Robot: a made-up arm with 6 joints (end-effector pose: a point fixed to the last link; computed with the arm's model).
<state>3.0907 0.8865 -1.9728 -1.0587 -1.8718 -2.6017</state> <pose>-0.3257 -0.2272 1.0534 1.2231 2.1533 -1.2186</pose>
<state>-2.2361 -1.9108 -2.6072 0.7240 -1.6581 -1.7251</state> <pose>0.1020 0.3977 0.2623 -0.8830 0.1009 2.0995</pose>
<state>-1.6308 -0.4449 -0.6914 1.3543 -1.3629 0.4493</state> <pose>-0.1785 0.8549 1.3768 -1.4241 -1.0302 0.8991</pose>
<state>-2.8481 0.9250 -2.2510 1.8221 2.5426 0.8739</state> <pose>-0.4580 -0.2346 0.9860 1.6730 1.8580 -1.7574</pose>
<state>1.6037 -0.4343 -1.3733 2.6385 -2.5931 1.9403</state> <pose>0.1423 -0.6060 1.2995 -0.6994 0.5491 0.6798</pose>
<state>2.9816 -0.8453 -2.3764 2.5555 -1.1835 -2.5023</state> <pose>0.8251 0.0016 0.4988 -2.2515 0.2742 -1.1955</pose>
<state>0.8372 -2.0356 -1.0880 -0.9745 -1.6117 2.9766</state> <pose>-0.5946 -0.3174 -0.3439 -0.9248 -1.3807 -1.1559</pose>
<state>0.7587 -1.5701 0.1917 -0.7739 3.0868 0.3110</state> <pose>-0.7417 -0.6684 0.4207 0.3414 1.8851 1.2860</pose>
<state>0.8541 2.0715 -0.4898 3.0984 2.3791 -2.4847</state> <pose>0.6598 0.7366 0.2160 0.0418 -0.8767 1.4409</pose>
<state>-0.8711 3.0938 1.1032 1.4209 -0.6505 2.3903</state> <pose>-0.3779 0.2324 -0.7542 1.9710 -1.3019 -1.2703</pose>
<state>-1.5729 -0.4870 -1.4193 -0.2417 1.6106 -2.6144</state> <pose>-0.0259 0.8465 1.2811 -0.4299 0.1664 2.1114</pose>
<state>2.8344 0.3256 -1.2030 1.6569 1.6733 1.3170</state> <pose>-0.0466 -0.2345 1.4359 1.6811 0.7165 -1.0731</pose>
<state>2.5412 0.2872 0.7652 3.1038 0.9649 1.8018</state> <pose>-0.4502 0.3311 1.7079 -0.0743 -0.0652 1.1803</pose>
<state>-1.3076 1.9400 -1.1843 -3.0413 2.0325 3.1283</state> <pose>0.1882 -0.8550 0.5091 -0.7290 -1.1514 -1.1069</pose>
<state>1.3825 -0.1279 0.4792 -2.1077 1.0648 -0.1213</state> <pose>0.1720 -0.1142 1.7892 0.0048 0.9542 -0.9421</pose>
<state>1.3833 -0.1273 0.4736 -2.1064 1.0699 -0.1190</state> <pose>0.1722 -0.1165 1.7883 0.0112 0.9607 -0.9358</pose>
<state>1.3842 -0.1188 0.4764 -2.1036 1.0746 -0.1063</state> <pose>0.1756 -0.1041 1.7873 0.0067 0.9617 -0.9264</pose>
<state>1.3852 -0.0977 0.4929 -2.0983 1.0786 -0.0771</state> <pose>0.1840 -0.0679 1.7854 -0.0158 0.9544 -0.9124</pose>
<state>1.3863 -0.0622 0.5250 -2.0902 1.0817 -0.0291</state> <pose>0.1980 -0.0051 1.7802 -0.0590 0.9391 -0.8927</pose>
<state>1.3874 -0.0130 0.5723 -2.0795 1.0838 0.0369</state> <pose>0.2171 0.0825 1.7674 -0.1227 0.9188 -0.8670</pose>
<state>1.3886 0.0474 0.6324 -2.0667 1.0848 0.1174</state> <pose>0.2398 0.1888 1.7423 -0.2042 0.8982 -0.8359</pose>
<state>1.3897 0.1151 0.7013 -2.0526 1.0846 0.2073</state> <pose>0.2641 0.3043 1.7022 -0.2983 0.8818 -0.8011</pose>
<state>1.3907 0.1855 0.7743 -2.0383 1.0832 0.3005</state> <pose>0.2879 0.4188 1.6474 -0.3982 0.8726 -0.7652</pose>
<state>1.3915 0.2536 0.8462 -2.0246 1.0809 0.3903</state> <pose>0.3093 0.5223 1.5823 -0.4964 0.8717 -0.7315</pose>
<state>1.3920 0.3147 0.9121 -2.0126 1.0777 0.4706</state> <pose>0.3270 0.6080 1.5146 -0.5858 0.8773 -0.7028</pose>
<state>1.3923 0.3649 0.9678 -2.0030 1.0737 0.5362</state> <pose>0.3402 0.6729 1.4527 -0.6610 0.8859 -0.6807</pose>
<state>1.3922 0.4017 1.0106 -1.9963 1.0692 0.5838</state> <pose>0.3494 0.7172 1.4036 -0.7185 0.8938 -0.6661</pose>
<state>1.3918 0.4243 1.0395 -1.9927 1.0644 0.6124</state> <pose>0.3549 0.7434 1.3711 -0.7577 0.8982 -0.6584</pose>
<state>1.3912 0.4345 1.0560 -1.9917 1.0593 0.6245</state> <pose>0.3576 0.7557 1.3546 -0.7808 0.8980 -0.6562</pose>
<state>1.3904 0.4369 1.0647 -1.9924 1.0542 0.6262</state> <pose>0.3586 0.7599 1.3487 -0.7938 0.8946 -0.6574</pose>
